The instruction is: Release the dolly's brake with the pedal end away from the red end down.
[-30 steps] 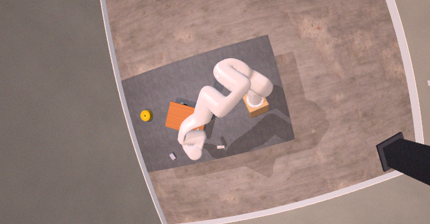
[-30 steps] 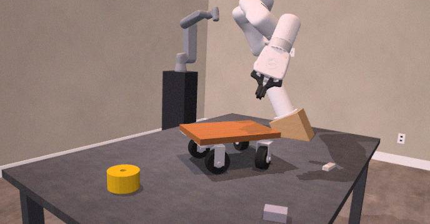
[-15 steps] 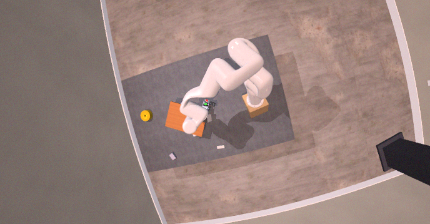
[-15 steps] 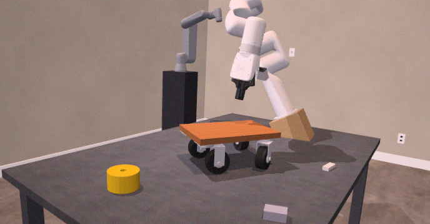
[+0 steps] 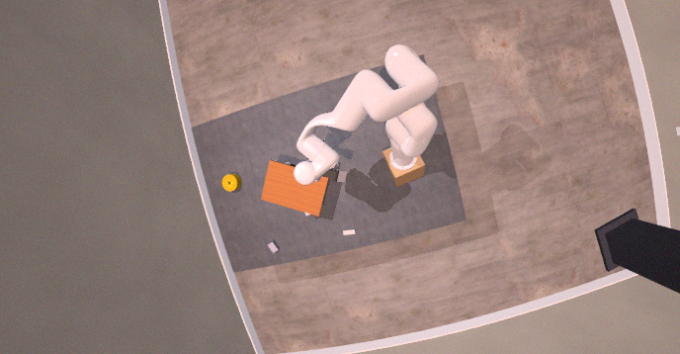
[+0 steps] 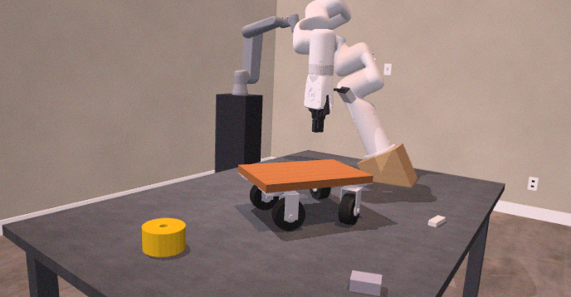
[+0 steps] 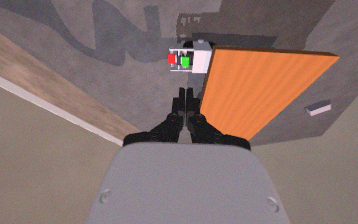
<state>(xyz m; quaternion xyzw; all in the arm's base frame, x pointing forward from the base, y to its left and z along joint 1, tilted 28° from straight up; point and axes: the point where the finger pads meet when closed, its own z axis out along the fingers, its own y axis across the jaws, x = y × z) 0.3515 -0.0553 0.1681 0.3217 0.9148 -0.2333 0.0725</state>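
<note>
The brake pedal is 14 cm below my hand, 1 cm to the right of it and 1 cm behind it. From my hand the other things lie so: yellow cylinder 53 cm ahead, 20 cm below, 14 cm to the right.
</note>
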